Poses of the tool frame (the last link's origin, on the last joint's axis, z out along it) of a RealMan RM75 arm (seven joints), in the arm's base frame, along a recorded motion.
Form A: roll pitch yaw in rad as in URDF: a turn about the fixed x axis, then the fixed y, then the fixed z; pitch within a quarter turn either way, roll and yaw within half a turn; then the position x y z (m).
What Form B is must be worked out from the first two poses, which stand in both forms.
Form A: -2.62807 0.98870 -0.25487 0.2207 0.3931 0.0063
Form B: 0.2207 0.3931 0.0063 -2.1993 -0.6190 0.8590
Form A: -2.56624 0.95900 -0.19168 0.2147 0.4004 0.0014
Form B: 0.2147 0.4004 0.0014 -2.1978 -0.6072 0.8141
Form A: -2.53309 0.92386 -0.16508 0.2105 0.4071 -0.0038
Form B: 0.2105 0.4071 -0.0038 -2.2056 -0.5846 0.7771
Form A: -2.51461 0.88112 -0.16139 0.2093 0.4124 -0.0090
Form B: 0.2093 0.4124 -0.0090 -2.2196 -0.5496 0.7430
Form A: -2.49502 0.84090 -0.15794 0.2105 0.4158 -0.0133
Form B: 0.2105 0.4158 -0.0133 -2.2288 -0.5151 0.7126
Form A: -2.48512 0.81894 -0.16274 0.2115 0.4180 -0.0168
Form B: 0.2115 0.4180 -0.0168 -2.2316 -0.4916 0.7005
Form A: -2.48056 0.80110 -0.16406 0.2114 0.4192 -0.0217
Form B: 0.2114 0.4192 -0.0217 -2.2374 -0.4768 0.6876
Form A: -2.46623 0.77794 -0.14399 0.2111 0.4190 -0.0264
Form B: 0.2111 0.4190 -0.0264 -2.2439 -0.4694 0.6592
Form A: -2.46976 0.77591 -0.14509 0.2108 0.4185 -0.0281
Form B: 0.2108 0.4185 -0.0281 -2.2478 -0.4695 0.6568
